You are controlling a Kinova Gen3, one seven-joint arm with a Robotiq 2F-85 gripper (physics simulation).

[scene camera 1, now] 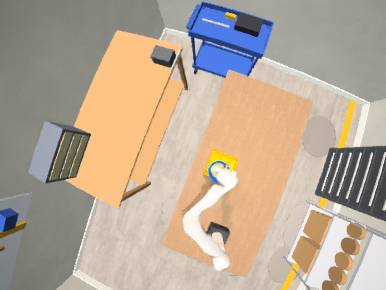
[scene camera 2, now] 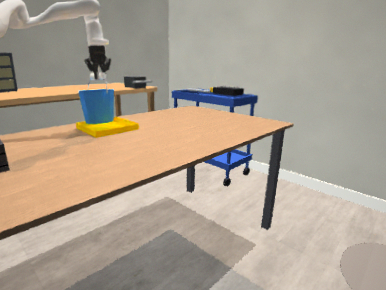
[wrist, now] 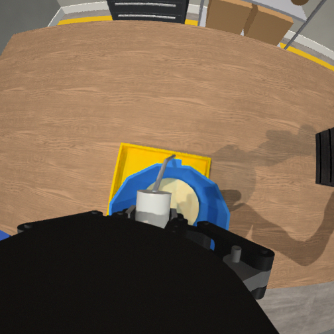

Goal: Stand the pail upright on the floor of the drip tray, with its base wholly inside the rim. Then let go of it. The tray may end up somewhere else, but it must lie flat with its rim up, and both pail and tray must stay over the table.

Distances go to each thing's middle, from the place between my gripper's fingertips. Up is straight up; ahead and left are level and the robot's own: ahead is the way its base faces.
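Labels:
I find the yellow drip tray [scene camera 2: 119, 125] 10 mm ahead of my hand and 240 mm below it.

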